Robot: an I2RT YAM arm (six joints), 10 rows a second.
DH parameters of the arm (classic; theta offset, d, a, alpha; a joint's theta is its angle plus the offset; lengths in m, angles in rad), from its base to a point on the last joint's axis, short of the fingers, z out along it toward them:
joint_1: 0 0.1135 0.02 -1.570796
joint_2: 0 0 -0.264 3.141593
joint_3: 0.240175 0 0.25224 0
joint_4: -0.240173 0 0.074 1.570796
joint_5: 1.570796 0 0 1.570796
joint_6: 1.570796 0.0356 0 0
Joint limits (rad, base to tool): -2.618..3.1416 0..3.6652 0..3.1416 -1.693..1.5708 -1.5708..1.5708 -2.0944..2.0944
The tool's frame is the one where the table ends.
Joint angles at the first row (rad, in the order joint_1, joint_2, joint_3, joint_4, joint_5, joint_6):
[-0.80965 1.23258 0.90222 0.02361 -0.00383 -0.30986]
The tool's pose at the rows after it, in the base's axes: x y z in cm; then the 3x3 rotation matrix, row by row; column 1 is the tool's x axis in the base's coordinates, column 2 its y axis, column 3 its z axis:
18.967, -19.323, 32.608; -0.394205, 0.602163, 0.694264; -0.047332, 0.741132, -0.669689; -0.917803, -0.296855, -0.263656
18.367, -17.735, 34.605; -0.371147, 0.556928, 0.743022; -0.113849, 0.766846, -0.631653; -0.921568, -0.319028, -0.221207
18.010, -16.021, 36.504; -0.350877, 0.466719, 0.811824; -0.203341, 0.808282, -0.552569; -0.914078, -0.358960, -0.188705
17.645, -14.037, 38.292; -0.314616, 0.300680, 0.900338; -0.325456, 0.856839, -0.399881; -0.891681, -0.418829, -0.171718
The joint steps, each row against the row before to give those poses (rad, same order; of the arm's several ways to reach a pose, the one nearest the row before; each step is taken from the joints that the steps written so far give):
[0.01099 -0.07985 0.01122 -0.05125 -0.02634 -0.01121]
[0.02081 -0.06514 0.02553 -0.04737 -0.04130 -0.02844]
[0.02898 -0.05084 0.03752 -0.05672 -0.07704 -0.05344]
[0.03088 -0.04325 0.04815 -0.07988 -0.14691 -0.08924]

